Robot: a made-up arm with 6 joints. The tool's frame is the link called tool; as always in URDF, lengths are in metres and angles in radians. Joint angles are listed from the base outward.
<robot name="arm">
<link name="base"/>
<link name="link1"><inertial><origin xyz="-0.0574 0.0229 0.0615"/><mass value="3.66"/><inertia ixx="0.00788" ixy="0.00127" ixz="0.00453" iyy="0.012" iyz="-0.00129" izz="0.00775"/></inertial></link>
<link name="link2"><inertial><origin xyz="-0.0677 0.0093 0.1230"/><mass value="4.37"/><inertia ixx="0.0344" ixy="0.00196" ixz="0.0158" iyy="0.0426" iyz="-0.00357" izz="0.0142"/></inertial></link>
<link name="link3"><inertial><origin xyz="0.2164 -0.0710 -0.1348"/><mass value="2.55"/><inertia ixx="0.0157" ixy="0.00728" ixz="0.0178" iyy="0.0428" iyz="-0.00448" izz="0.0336"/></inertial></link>
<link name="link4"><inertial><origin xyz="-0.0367 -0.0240 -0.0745"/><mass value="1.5"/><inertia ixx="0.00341" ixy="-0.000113" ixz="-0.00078" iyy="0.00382" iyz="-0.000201" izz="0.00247"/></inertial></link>
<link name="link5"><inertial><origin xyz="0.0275 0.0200 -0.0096"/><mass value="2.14"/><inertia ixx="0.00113" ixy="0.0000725" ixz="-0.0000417" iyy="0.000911" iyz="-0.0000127" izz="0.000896"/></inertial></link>
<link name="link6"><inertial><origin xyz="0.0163 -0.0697 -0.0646"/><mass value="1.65"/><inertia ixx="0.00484" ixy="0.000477" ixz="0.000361" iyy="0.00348" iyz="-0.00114" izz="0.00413"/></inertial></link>
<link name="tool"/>
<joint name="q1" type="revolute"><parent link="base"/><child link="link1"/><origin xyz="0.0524 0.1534 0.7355"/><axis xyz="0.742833 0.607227 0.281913"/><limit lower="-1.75" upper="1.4"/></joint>
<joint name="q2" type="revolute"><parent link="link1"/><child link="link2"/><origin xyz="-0.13 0.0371 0.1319"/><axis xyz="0 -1 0"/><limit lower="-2.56" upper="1.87"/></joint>
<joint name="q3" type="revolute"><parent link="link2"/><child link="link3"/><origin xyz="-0.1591 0.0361 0.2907"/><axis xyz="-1 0 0"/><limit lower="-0.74" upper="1.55"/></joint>
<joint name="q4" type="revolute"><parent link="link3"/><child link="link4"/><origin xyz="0.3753 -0.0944 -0.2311"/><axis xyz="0 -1 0"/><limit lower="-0.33" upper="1.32"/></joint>
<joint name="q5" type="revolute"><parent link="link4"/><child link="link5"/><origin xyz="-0.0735 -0.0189 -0.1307"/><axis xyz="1 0 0"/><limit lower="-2.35" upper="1.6"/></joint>
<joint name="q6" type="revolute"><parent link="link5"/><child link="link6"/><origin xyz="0.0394 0.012 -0.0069"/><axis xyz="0 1 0"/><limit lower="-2.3" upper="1.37"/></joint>
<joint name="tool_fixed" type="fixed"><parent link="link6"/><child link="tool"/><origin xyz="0.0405 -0.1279 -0.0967" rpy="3.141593 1.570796 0"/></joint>
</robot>
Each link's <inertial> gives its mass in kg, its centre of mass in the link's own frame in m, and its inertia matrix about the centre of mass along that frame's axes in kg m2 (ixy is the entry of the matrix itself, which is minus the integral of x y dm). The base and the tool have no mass. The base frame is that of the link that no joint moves.
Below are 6 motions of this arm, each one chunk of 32 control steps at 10 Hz.
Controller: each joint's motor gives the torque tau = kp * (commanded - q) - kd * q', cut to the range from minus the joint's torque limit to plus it. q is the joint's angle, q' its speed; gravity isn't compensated. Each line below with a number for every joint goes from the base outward.
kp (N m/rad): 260 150 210 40 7.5 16
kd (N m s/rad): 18 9.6 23 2.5 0.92 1.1
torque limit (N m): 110 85 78 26 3.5 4.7
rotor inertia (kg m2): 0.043 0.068 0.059 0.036 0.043 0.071
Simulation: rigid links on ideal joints. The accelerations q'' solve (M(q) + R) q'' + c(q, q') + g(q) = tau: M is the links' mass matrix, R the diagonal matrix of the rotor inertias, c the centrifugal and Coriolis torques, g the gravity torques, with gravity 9.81 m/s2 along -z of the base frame. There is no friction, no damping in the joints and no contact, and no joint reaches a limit. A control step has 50 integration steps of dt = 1/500 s. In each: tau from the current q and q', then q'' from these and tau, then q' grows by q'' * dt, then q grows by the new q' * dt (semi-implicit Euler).
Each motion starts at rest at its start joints. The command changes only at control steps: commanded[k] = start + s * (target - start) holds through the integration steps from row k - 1 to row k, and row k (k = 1, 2, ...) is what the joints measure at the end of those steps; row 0 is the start. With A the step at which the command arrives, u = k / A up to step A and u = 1 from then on. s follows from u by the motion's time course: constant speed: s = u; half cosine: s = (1 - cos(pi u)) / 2; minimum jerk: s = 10 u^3 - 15 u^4 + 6 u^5; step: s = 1 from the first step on.
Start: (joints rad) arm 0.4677 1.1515 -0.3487 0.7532 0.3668 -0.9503
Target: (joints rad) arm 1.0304 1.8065 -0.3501 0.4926 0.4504 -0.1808
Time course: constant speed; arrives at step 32
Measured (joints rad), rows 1 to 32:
1: 0.4748 1.1591 -0.3294 0.6459 0.3457 -0.9393
2: 0.4974 1.1568 -0.3182 0.5775 0.3211 -0.9025
3: 0.5245 1.1697 -0.3116 0.5717 0.3108 -0.8614
4: 0.5461 1.1958 -0.3070 0.5775 0.3064 -0.8368
5: 0.5633 1.2234 -0.3050 0.5756 0.3047 -0.8202
6: 0.5806 1.2471 -0.3042 0.5675 0.3054 -0.7995
7: 0.5997 1.2678 -0.3034 0.5578 0.3071 -0.7735
8: 0.6200 1.2878 -0.3019 0.5491 0.3079 -0.7465
9: 0.6405 1.3084 -0.3000 0.5415 0.3074 -0.7209
10: 0.6605 1.3297 -0.2982 0.5345 0.3063 -0.6967
11: 0.6802 1.3513 -0.2965 0.5275 0.3054 -0.6726
12: 0.6998 1.3728 -0.2950 0.5203 0.3049 -0.6482
13: 0.7195 1.3941 -0.2935 0.5129 0.3045 -0.6235
14: 0.7392 1.4153 -0.2919 0.5056 0.3042 -0.5988
15: 0.7590 1.4365 -0.2904 0.4983 0.3038 -0.5742
16: 0.7787 1.4577 -0.2888 0.4912 0.3033 -0.5497
17: 0.7984 1.4789 -0.2873 0.4841 0.3028 -0.5252
18: 0.8181 1.5001 -0.2858 0.4771 0.3023 -0.5007
19: 0.8377 1.5213 -0.2843 0.4700 0.3019 -0.4762
20: 0.8574 1.5424 -0.2828 0.4630 0.3016 -0.4517
21: 0.8770 1.5636 -0.2814 0.4561 0.3012 -0.4272
22: 0.8966 1.5846 -0.2799 0.4492 0.3009 -0.4028
23: 0.9162 1.6057 -0.2785 0.4423 0.3006 -0.3783
24: 0.9357 1.6268 -0.2771 0.4355 0.3003 -0.3539
25: 0.9553 1.6478 -0.2757 0.4287 0.3001 -0.3295
26: 0.9748 1.6688 -0.2744 0.4219 0.2999 -0.3051
27: 0.9942 1.6898 -0.2730 0.4152 0.2998 -0.2808
28: 1.0137 1.7107 -0.2717 0.4085 0.2997 -0.2564
29: 1.0331 1.7316 -0.2704 0.4018 0.2996 -0.2321
30: 1.0524 1.7525 -0.2692 0.3952 0.2996 -0.2078
31: 1.0718 1.7734 -0.2680 0.3886 0.2997 -0.1835
32: 1.0911 1.7942 -0.2668 0.3821 0.2998 -0.1592

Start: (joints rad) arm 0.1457 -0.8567 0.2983 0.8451 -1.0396 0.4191
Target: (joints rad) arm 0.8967 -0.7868 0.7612 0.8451 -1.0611 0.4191
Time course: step
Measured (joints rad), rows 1 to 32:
1: 0.6718 -0.7866 0.5660 0.7299 -1.0766 0.4846
2: 0.9738 -0.8418 0.7544 0.9377 -1.0050 0.4166
3: 1.0374 -0.9121 0.7838 0.9977 -0.8756 0.3421
4: 1.0182 -0.9271 0.7750 0.9204 -0.8237 0.3709
5: 0.9897 -0.8970 0.7764 0.8836 -0.8566 0.4197
6: 0.9767 -0.8688 0.7854 0.8900 -0.9152 0.4243
7: 0.9771 -0.8651 0.7895 0.8975 -0.9473 0.4091
8: 0.9832 -0.8765 0.7873 0.8994 -0.9445 0.4033
9: 0.9884 -0.8871 0.7836 0.9006 -0.9261 0.4057
10: 0.9895 -0.8894 0.7819 0.9010 -0.9124 0.4078
11: 0.9878 -0.8860 0.7825 0.9003 -0.9107 0.4078
12: 0.9858 -0.8822 0.7838 0.8994 -0.9163 0.4073
13: 0.9851 -0.8809 0.7844 0.8990 -0.9217 0.4073
14: 0.9855 -0.8817 0.7843 0.8992 -0.9231 0.4075
15: 0.9862 -0.8831 0.7839 0.8995 -0.9215 0.4075
16: 0.9866 -0.8837 0.7836 0.8997 -0.9196 0.4074
17: 0.9865 -0.8835 0.7836 0.8997 -0.9188 0.4073
18: 0.9863 -0.8831 0.7837 0.8996 -0.9192 0.4074
19: 0.9861 -0.8828 0.7838 0.8995 -0.9199 0.4074
20: 0.9861 -0.8828 0.7839 0.8995 -0.9202 0.4074
21: 0.9862 -0.8830 0.7838 0.8995 -0.9202 0.4074
22: 0.9863 -0.8831 0.7838 0.8996 -0.9199 0.4074
23: 0.9863 -0.8831 0.7838 0.8996 -0.9198 0.4074
24: 0.9862 -0.8830 0.7838 0.8996 -0.9198 0.4074
25: 0.9862 -0.8830 0.7838 0.8995 -0.9198 0.4074
26: 0.9862 -0.8830 0.7838 0.8995 -0.9199 0.4074
27: 0.9862 -0.8830 0.7838 0.8995 -0.9199 0.4074
28: 0.9862 -0.8830 0.7838 0.8995 -0.9199 0.4074
29: 0.9862 -0.8830 0.7838 0.8996 -0.9199 0.4074
30: 0.9862 -0.8830 0.7838 0.8995 -0.9199 0.4074
31: 0.9862 -0.8830 0.7838 0.8995 -0.9199 0.4074
32: 0.9862 -0.8830 0.7838 0.8995 -0.9199 0.4074

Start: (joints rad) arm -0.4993 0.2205 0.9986 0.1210 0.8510 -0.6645
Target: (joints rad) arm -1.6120 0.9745 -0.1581 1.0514 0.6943 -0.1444
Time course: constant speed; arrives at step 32
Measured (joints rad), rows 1 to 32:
1: -0.5504 0.2348 0.9232 0.1087 0.8671 -0.6295
2: -0.6259 0.2740 0.8593 0.0786 0.9284 -0.5657
3: -0.6924 0.3269 0.8243 0.0793 0.9585 -0.5353
4: -0.7442 0.3686 0.7973 0.1007 0.9513 -0.5348
5: -0.7826 0.3953 0.7675 0.1285 0.9337 -0.5325
6: -0.8140 0.4137 0.7334 0.1575 0.9223 -0.5177
7: -0.8451 0.4312 0.6974 0.1856 0.9187 -0.4975
8: -0.8795 0.4521 0.6621 0.2122 0.9181 -0.4792
9: -0.9172 0.4769 0.6283 0.2382 0.9168 -0.4642
10: -0.9564 0.5036 0.5958 0.2648 0.9139 -0.4513
11: -0.9950 0.5300 0.5635 0.2929 0.9102 -0.4386
12: -1.0322 0.5551 0.5308 0.3223 0.9067 -0.4254
13: -1.0683 0.5791 0.4975 0.3528 0.9041 -0.4117
14: -1.1040 0.6027 0.4638 0.3841 0.9021 -0.3978
15: -1.1397 0.6267 0.4299 0.4165 0.9004 -0.3842
16: -1.1756 0.6512 0.3959 0.4500 0.8990 -0.3711
17: -1.2114 0.6760 0.3617 0.4848 0.8976 -0.3584
18: -1.2471 0.7009 0.3275 0.5207 0.8962 -0.3459
19: -1.2826 0.7260 0.2930 0.5578 0.8949 -0.3335
20: -1.3179 0.7513 0.2582 0.5958 0.8937 -0.3212
21: -1.3531 0.7767 0.2232 0.6348 0.8924 -0.3090
22: -1.3881 0.8023 0.1880 0.6747 0.8910 -0.2968
23: -1.4231 0.8282 0.1525 0.7156 0.8895 -0.2847
24: -1.4579 0.8543 0.1168 0.7572 0.8877 -0.2727
25: -1.4925 0.8805 0.0809 0.7994 0.8856 -0.2606
26: -1.5270 0.9069 0.0447 0.8420 0.8832 -0.2484
27: -1.5613 0.9333 0.0084 0.8848 0.8803 -0.2360
28: -1.5954 0.9598 -0.0282 0.9276 0.8770 -0.2235
29: -1.6293 0.9862 -0.0649 0.9703 0.8732 -0.2106
30: -1.6629 1.0126 -0.1018 1.0125 0.8690 -0.1975
31: -1.6962 1.0387 -0.1388 1.0542 0.8643 -0.1841
32: -1.7293 1.0647 -0.1760 1.0950 0.8592 -0.1703

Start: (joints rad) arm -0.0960 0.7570 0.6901 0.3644 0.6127 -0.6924
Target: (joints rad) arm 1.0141 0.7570 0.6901 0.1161 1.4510 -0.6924
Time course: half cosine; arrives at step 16
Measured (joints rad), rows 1 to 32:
1: -0.1040 0.7749 0.6544 0.2703 0.6250 -0.6704
2: -0.1013 0.7890 0.6324 0.1951 0.6755 -0.6259
3: -0.0624 0.7975 0.6288 0.1912 0.7228 -0.6153
4: 0.0110 0.7947 0.6311 0.1974 0.7581 -0.6312
5: 0.1099 0.7838 0.6333 0.1923 0.7952 -0.6403
6: 0.2252 0.7700 0.6346 0.1826 0.8433 -0.6368
7: 0.3497 0.7566 0.6363 0.1741 0.9009 -0.6322
8: 0.4781 0.7452 0.6393 0.1668 0.9623 -0.6333
9: 0.6061 0.7356 0.6439 0.1599 1.0236 -0.6392
10: 0.7296 0.7274 0.6495 0.1532 1.0828 -0.6467
11: 0.8441 0.7200 0.6555 0.1471 1.1391 -0.6545
12: 0.9453 0.7138 0.6613 0.1417 1.1910 -0.6621
13: 1.0292 0.7090 0.6666 0.1372 1.2367 -0.6692
14: 1.0928 0.7058 0.6711 0.1338 1.2742 -0.6755
15: 1.1340 0.7041 0.6745 0.1320 1.3014 -0.6803
16: 1.1519 0.7036 0.6768 0.1320 1.3164 -0.6835
17: 1.1520 0.7065 0.6781 0.1320 1.3222 -0.6852
18: 1.1456 0.7127 0.6793 0.1298 1.3249 -0.6865
19: 1.1405 0.7175 0.6802 0.1271 1.3267 -0.6873
20: 1.1392 0.7186 0.6804 0.1261 1.3277 -0.6873
21: 1.1406 0.7171 0.6801 0.1268 1.3278 -0.6868
22: 1.1425 0.7152 0.6797 0.1278 1.3273 -0.6863
23: 1.1434 0.7143 0.6794 0.1283 1.3268 -0.6861
24: 1.1433 0.7144 0.6795 0.1283 1.3265 -0.6862
25: 1.1428 0.7150 0.6796 0.1280 1.3265 -0.6864
26: 1.1423 0.7155 0.6797 0.1277 1.3267 -0.6865
27: 1.1422 0.7156 0.6797 0.1277 1.3268 -0.6865
28: 1.1423 0.7154 0.6797 0.1277 1.3269 -0.6865
29: 1.1425 0.7153 0.6797 0.1278 1.3268 -0.6864
30: 1.1426 0.7152 0.6796 0.1279 1.3268 -0.6864
31: 1.1426 0.7152 0.6797 0.1279 1.3268 -0.6864
32: 1.1425 0.7152 0.6797 0.1278 1.3268 -0.6864

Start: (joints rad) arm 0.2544 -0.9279 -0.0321 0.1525 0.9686 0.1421
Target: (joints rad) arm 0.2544 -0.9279 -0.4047 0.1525 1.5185 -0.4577
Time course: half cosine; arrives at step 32
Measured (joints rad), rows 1 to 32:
1: 0.2456 -0.9719 -0.0282 0.2662 0.9436 0.1249
2: 0.2420 -0.9881 -0.0292 0.3340 0.8877 0.0841
3: 0.2404 -0.9829 -0.0304 0.3258 0.8650 0.0696
4: 0.2407 -0.9826 -0.0345 0.3131 0.8717 0.0733
5: 0.2411 -0.9845 -0.0416 0.3101 0.8877 0.0696
6: 0.2406 -0.9844 -0.0502 0.3112 0.9036 0.0541
7: 0.2396 -0.9835 -0.0599 0.3125 0.9184 0.0340
8: 0.2386 -0.9830 -0.0708 0.3124 0.9334 0.0137
9: 0.2377 -0.9830 -0.0831 0.3114 0.9501 -0.0070
10: 0.2367 -0.9831 -0.0965 0.3103 0.9690 -0.0294
11: 0.2356 -0.9830 -0.1110 0.3096 0.9898 -0.0541
12: 0.2344 -0.9828 -0.1264 0.3090 1.0120 -0.0805
13: 0.2332 -0.9827 -0.1426 0.3083 1.0355 -0.1081
14: 0.2319 -0.9826 -0.1593 0.3074 1.0600 -0.1364
15: 0.2307 -0.9826 -0.1764 0.3065 1.0853 -0.1654
16: 0.2294 -0.9827 -0.1939 0.3056 1.1113 -0.1948
17: 0.2281 -0.9827 -0.2114 0.3047 1.1377 -0.2243
18: 0.2268 -0.9828 -0.2288 0.3038 1.1641 -0.2537
19: 0.2256 -0.9829 -0.2460 0.3029 1.1905 -0.2826
20: 0.2244 -0.9831 -0.2628 0.3021 1.2165 -0.3108
21: 0.2233 -0.9832 -0.2790 0.3012 1.2419 -0.3379
22: 0.2222 -0.9835 -0.2946 0.3004 1.2664 -0.3638
23: 0.2212 -0.9837 -0.3092 0.2997 1.2897 -0.3881
24: 0.2202 -0.9839 -0.3228 0.2990 1.3116 -0.4107
25: 0.2194 -0.9841 -0.3353 0.2984 1.3318 -0.4312
26: 0.2186 -0.9844 -0.3465 0.2978 1.3502 -0.4495
27: 0.2179 -0.9846 -0.3563 0.2973 1.3664 -0.4655
28: 0.2173 -0.9848 -0.3647 0.2969 1.3804 -0.4788
29: 0.2169 -0.9850 -0.3715 0.2965 1.3920 -0.4895
30: 0.2165 -0.9851 -0.3767 0.2962 1.4009 -0.4974
31: 0.2162 -0.9852 -0.3802 0.2960 1.4072 -0.5025
32: 0.2160 -0.9853 -0.3820 0.2959 1.4108 -0.5046

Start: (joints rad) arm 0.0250 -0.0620 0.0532 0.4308 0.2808 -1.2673
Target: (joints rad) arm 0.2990 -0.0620 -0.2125 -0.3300 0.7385 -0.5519
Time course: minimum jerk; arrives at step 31
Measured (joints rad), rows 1 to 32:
1: 0.0114 -0.1104 0.0358 0.4244 0.2882 -1.2424
2: 0.0156 -0.1497 0.0169 0.4007 0.3148 -1.1989
3: 0.0204 -0.1568 0.0105 0.3985 0.3378 -1.1786
4: 0.0200 -0.1479 0.0099 0.4019 0.3420 -1.1826
5: 0.0204 -0.1403 0.0091 0.3959 0.3376 -1.1867
6: 0.0248 -0.1390 0.0058 0.3814 0.3376 -1.1766
7: 0.0326 -0.1407 0.0003 0.3629 0.3456 -1.1551
8: 0.0419 -0.1415 -0.0067 0.3421 0.3585 -1.1295
9: 0.0521 -0.1407 -0.0146 0.3183 0.3726 -1.1029
10: 0.0634 -0.1392 -0.0236 0.2911 0.3873 -1.0742
11: 0.0762 -0.1378 -0.0336 0.2607 0.4031 -1.0420
12: 0.0902 -0.1366 -0.0447 0.2275 0.4204 -1.0066
13: 0.1053 -0.1353 -0.0565 0.1923 0.4390 -0.9689
14: 0.1209 -0.1337 -0.0690 0.1555 0.4582 -0.9301
15: 0.1370 -0.1320 -0.0818 0.1178 0.4776 -0.8908
16: 0.1533 -0.1302 -0.0948 0.0798 0.4971 -0.8515
17: 0.1695 -0.1283 -0.1078 0.0419 0.5163 -0.8129
18: 0.1853 -0.1265 -0.1206 0.0048 0.5349 -0.7754
19: 0.2006 -0.1247 -0.1329 -0.0309 0.5529 -0.7398
20: 0.2150 -0.1229 -0.1446 -0.0646 0.5699 -0.7064
21: 0.2284 -0.1213 -0.1554 -0.0959 0.5856 -0.6757
22: 0.2405 -0.1198 -0.1653 -0.1243 0.6000 -0.6482
23: 0.2513 -0.1184 -0.1741 -0.1493 0.6129 -0.6240
24: 0.2604 -0.1172 -0.1817 -0.1707 0.6240 -0.6035
25: 0.2680 -0.1162 -0.1880 -0.1883 0.6333 -0.5867
26: 0.2740 -0.1154 -0.1930 -0.2020 0.6406 -0.5737
27: 0.2784 -0.1148 -0.1968 -0.2120 0.6461 -0.5643
28: 0.2813 -0.1143 -0.1994 -0.2185 0.6499 -0.5582
29: 0.2830 -0.1140 -0.2009 -0.2221 0.6520 -0.5549
30: 0.2837 -0.1138 -0.2017 -0.2234 0.6528 -0.5538
31: 0.2838 -0.1136 -0.2020 -0.2234 0.6527 -0.5540
32: 0.2838 -0.1135 -0.2020 -0.2232 0.6523 -0.5544

